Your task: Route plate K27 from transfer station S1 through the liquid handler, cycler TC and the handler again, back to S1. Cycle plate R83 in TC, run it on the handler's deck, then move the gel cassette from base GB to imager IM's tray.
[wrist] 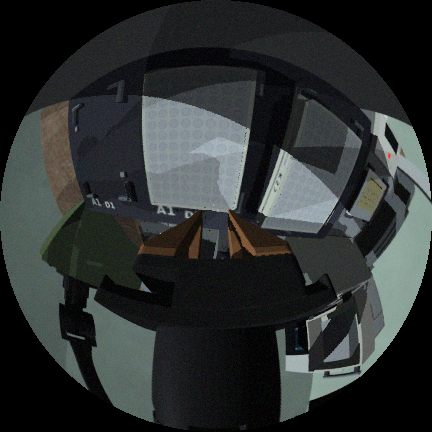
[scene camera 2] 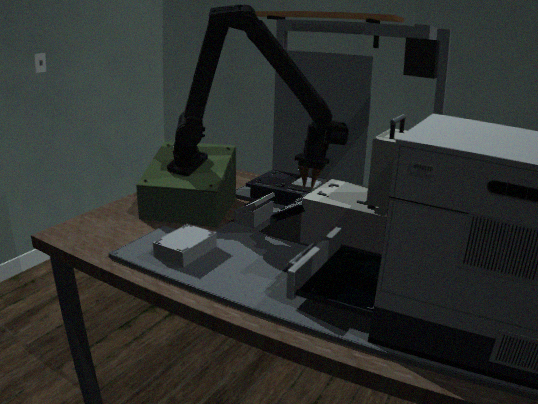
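Seen in the pictures: gripper, fingertip midpoint: point(wrist: 214, 215) point(scene camera 2: 308, 187); arm's base, link origin: point(wrist: 77, 275) point(scene camera 2: 187, 164).
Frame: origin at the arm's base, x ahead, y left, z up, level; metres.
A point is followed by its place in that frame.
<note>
My gripper point(scene camera 2: 310, 187) {x 0.348, y 0.180, z -0.072 m} point(wrist: 214, 215) {x 0.348, y 0.180, z -0.072 m} is pointed down with its two orange fingers drawn close together, a narrow gap between them and nothing held. Its tips show at the lower edge of a white lidded well plate point(wrist: 197, 140) {x 0.333, y 0.246, z -0.073 m}, which sits on the dark deck point(scene camera 2: 267, 181) {x 0.185, y 0.211, z -0.089 m} point(wrist: 107, 150) {x 0.226, y 0.245, z -0.089 m}. A second white plate point(wrist: 305, 192) {x 0.427, y 0.216, z -0.069 m} sits right of it, tilted in the wrist view, with small side lettering that I cannot read. I cannot tell which plate is K27 or R83. A yellow gel cassette point(wrist: 369, 195) {x 0.583, y 0.228, z -0.091 m} lies in a pale holder at the right.
The green arm base point(scene camera 2: 185, 200) {x 0.065, y -0.108, z -0.078 m} point(wrist: 95, 250) {x 0.114, y 0.074, z -0.062 m} stands left. A pale block point(scene camera 2: 337, 200) {x 0.521, y -0.061, z -0.008 m} stands beside the deck, near my fingers. A large grey machine point(scene camera 2: 460, 210) {x 0.843, y -0.445, z 0.161 m} stands right. A white box point(scene camera 2: 185, 237) {x 0.191, y -0.285, z -0.100 m} and upright grey brackets point(scene camera 2: 312, 262) {x 0.546, y -0.298, z -0.074 m} stand on the grey mat point(scene camera 2: 235, 282) {x 0.381, y -0.356, z -0.142 m}. A tall frame point(scene camera 2: 350, 28) {x 0.414, y 0.332, z 0.449 m} rises behind.
</note>
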